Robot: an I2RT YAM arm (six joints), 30 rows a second.
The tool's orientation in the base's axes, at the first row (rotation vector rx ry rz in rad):
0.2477 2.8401 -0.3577
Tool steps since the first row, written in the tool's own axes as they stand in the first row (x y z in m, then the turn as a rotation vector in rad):
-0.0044 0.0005 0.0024 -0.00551 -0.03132 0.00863
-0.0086 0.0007 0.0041 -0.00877 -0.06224 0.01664
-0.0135 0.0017 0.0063 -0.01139 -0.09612 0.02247
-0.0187 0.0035 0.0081 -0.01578 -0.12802 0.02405
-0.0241 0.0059 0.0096 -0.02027 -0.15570 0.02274
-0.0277 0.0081 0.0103 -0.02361 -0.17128 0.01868
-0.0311 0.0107 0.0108 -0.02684 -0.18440 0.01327
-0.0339 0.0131 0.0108 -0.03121 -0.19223 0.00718
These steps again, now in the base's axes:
0.0049 -0.0007 -0.0011 0.00104 -0.03293 0.00036
0.0093 -0.0016 -0.0015 -0.00013 -0.06502 0.00057
0.0147 -0.0019 -0.0024 -0.00303 -0.09927 0.00328
0.0204 -0.0013 -0.0030 -0.00487 -0.13074 0.01003
0.0264 -0.0001 -0.0034 -0.00647 -0.15743 0.01858
0.0304 0.0013 -0.0035 -0.00740 -0.17168 0.02673
0.0343 0.0032 -0.0036 -0.00827 -0.18321 0.03557
0.0374 0.0051 -0.0034 -0.00715 -0.18967 0.04420

